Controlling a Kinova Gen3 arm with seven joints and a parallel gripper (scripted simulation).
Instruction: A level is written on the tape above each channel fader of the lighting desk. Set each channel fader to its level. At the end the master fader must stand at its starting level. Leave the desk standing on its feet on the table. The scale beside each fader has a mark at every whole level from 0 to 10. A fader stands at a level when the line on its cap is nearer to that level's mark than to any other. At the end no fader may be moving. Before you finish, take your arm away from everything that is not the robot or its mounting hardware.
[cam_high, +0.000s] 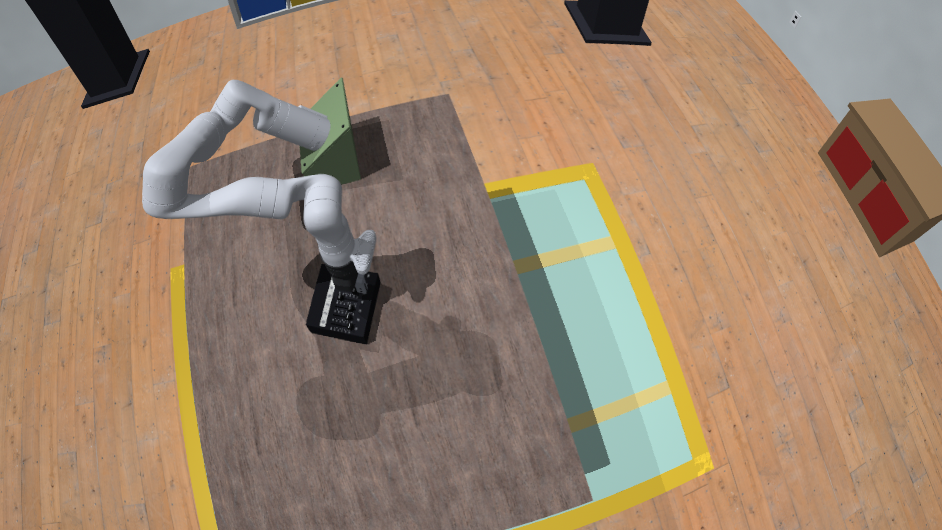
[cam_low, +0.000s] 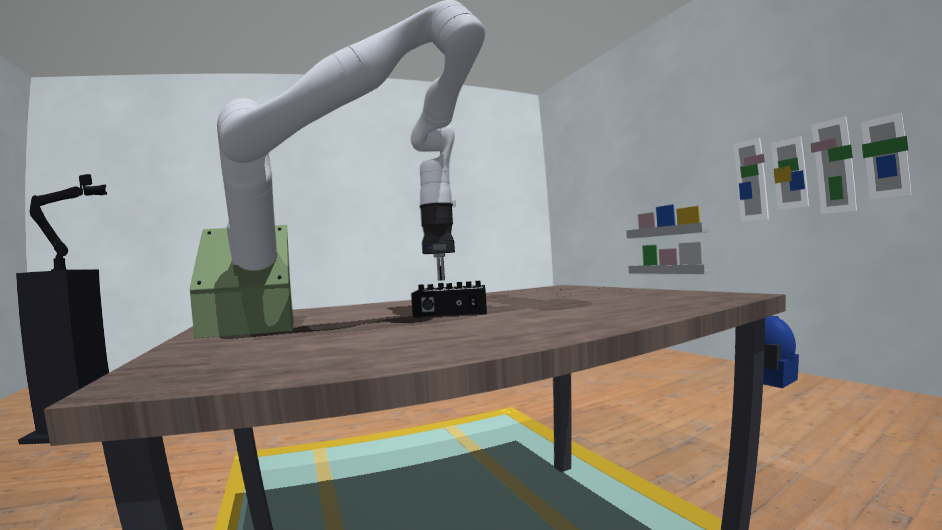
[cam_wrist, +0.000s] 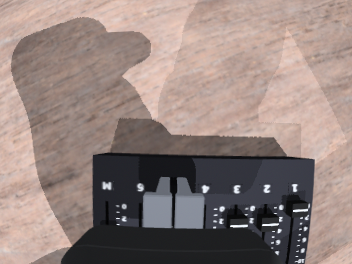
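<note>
My gripper is now 5 cm past the master fader cap, 2 cm to the left of it and 3 cm above it.
</note>
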